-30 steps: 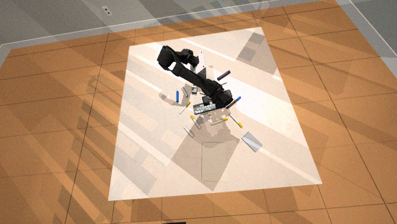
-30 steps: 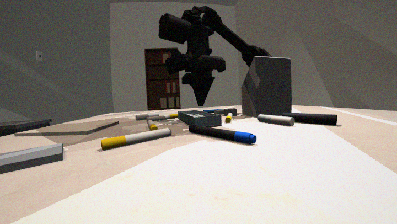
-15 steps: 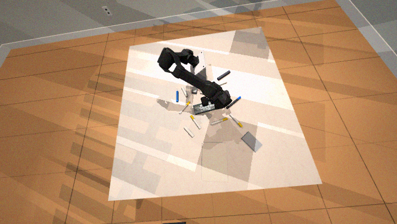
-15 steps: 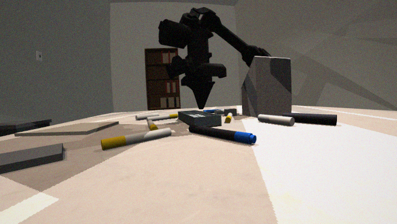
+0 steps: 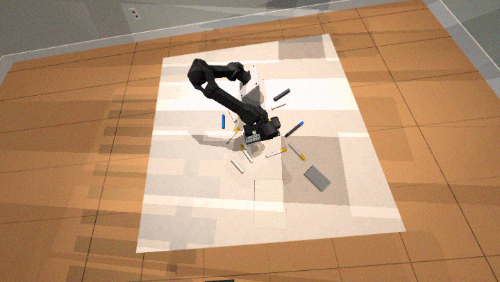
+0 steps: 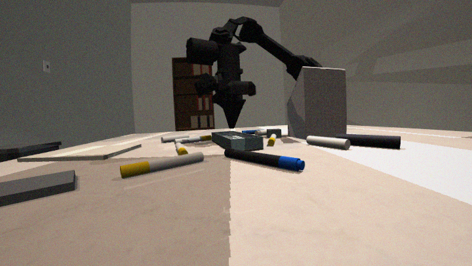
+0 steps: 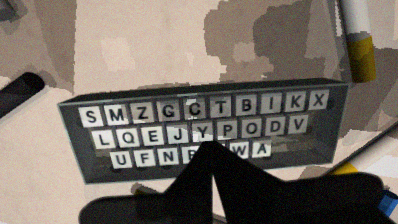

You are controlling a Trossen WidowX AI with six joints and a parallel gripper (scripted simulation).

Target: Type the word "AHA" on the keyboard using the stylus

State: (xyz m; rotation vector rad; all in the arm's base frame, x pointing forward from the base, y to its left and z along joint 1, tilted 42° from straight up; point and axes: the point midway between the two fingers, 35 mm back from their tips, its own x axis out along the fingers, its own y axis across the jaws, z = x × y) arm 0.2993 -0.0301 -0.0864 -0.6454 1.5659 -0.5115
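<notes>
Now: gripper tip 22 cm to the left of the stylus, 16 cm past it and 3 cm above it. Also, from my gripper tip: flat grey slab: 29 cm ahead, 24 cm to the left, 4 cm below; then flat white pad: 37 cm ahead, 4 cm below, 2 cm to the right.
</notes>
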